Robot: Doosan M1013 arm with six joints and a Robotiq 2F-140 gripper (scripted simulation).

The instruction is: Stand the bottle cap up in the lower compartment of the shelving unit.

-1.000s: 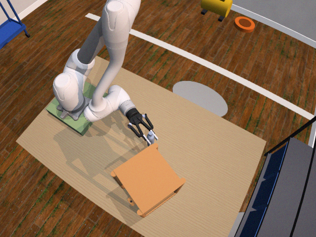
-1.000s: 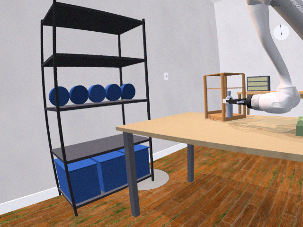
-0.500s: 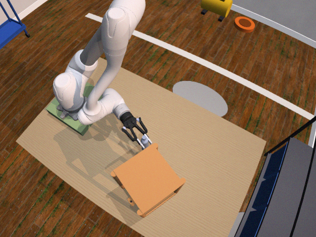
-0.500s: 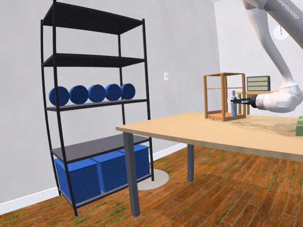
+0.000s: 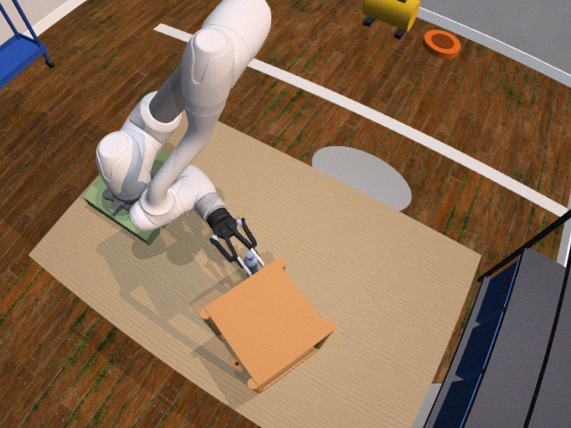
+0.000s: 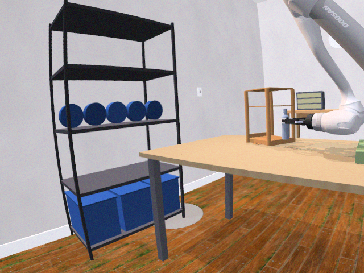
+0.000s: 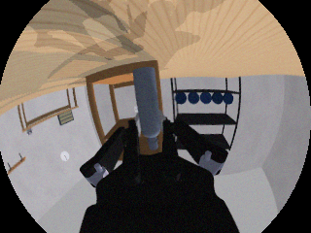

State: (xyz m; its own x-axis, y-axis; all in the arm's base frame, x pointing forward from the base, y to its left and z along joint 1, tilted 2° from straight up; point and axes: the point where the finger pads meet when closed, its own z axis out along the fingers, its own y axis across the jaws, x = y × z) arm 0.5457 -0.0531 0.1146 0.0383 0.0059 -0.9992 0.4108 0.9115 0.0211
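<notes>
My hand is 160 mm to the left of the wooden shelving unit, 150 mm short of it and 20 mm below it. From my hand the other things lie so: grey-blue bottle (10 mm above).
</notes>
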